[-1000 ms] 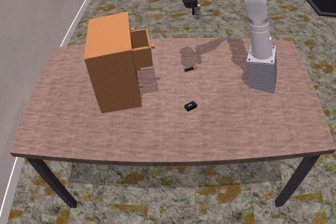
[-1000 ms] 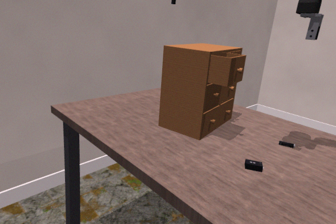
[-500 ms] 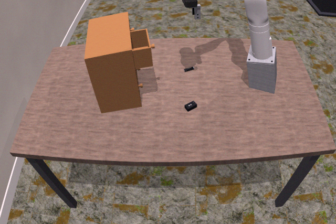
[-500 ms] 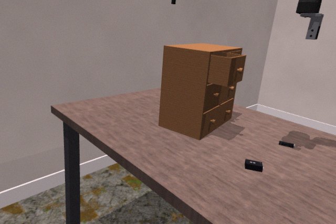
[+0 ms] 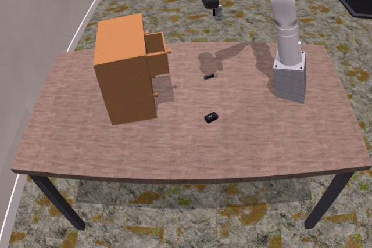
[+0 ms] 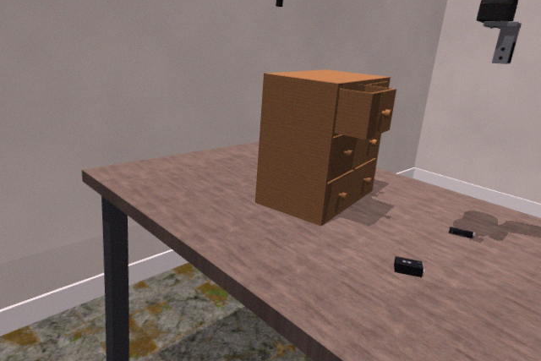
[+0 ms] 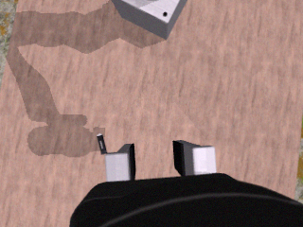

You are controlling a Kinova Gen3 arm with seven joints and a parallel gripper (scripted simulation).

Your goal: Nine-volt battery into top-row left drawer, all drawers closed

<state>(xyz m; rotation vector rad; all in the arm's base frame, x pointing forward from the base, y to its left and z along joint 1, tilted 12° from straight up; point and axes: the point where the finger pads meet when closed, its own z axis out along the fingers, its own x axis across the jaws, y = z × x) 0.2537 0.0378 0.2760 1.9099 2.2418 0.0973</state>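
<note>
Right now the black nine-volt battery is 380 mm below my hand, 130 mm to the left of it and 30 mm ahead of it. From my hand the other things lie so: black cylindrical cell (380 mm below, 100 mm to the right, 30 mm ahead).
</note>
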